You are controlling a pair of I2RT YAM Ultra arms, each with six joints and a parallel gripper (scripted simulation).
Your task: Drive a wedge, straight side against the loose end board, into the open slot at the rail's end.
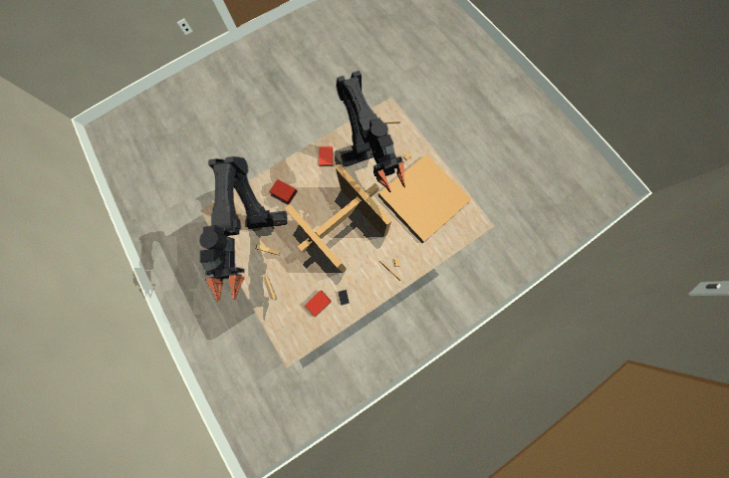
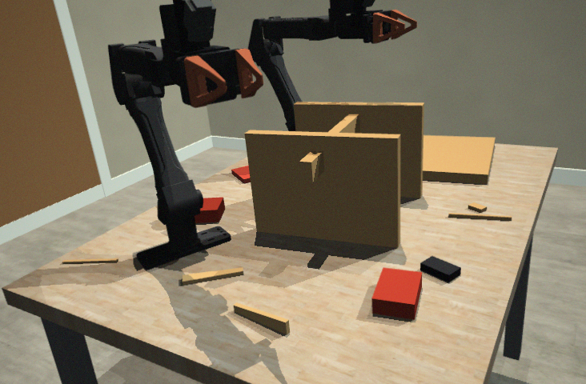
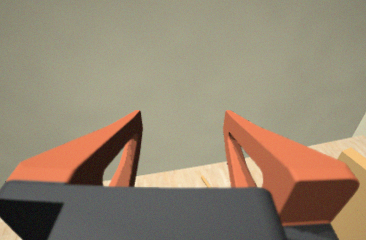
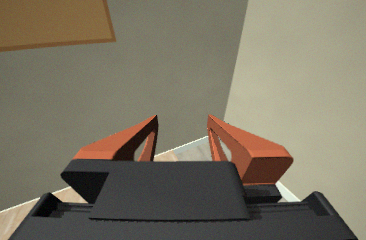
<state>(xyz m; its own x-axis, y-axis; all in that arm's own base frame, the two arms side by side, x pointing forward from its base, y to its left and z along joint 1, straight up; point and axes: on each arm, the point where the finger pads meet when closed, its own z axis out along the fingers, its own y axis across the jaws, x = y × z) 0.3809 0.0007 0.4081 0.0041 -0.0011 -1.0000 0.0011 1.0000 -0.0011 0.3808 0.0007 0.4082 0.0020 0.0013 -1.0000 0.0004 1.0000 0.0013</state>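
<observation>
Right now my right hand is 6 cm past the rail, 47 cm to the right of it and 22 cm above it. From my right hand the other things lie so: flat panel (6 cm ahead, 89 cm to the left, 39 cm below); then black block (21 cm ahead, 28 cm to the left, 40 cm below).
My left gripper is now 10 cm past the rail, 20 cm to the left of it and 22 cm above it. The rest, counted from my left hand: flat panel: 2 cm ahead, 22 cm to the left, 39 cm below; then black block: 17 cm ahead, 40 cm to the right, 40 cm below.
</observation>
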